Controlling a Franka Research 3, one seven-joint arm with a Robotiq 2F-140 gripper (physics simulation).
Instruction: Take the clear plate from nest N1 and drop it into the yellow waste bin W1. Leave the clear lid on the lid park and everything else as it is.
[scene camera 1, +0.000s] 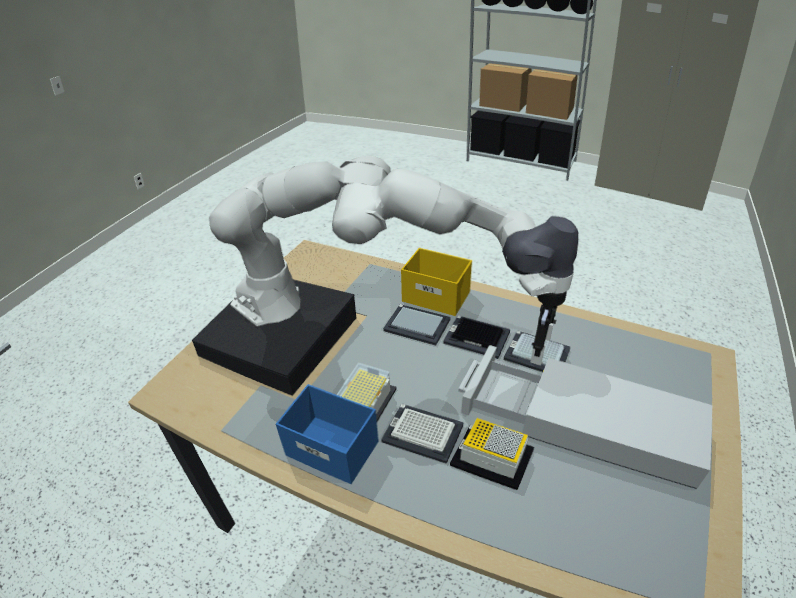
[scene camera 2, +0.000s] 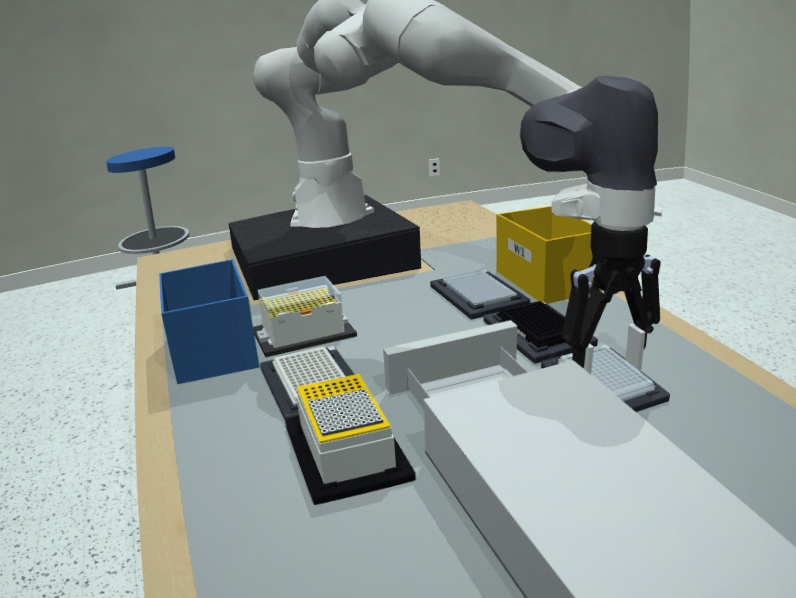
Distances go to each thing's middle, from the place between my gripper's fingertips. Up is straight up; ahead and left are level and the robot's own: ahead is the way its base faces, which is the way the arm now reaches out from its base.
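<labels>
You'd find my gripper 18 cm past the black plate (scene camera 2: 537, 323), 2 cm to the left of it and 1 cm below it. Counting from my hand, there's also the white plate (scene camera 2: 316, 365), which is 14 cm behind, 40 cm to the right and 1 cm above. The yellow-topped rack (scene camera 2: 349, 437) is 3 cm ahead of my hand, 38 cm to the right of it and 3 cm above it, and the drawer (scene camera 2: 431, 367) is 1 cm ahead of my hand, 19 cm to the right and 3 cm above.
</labels>
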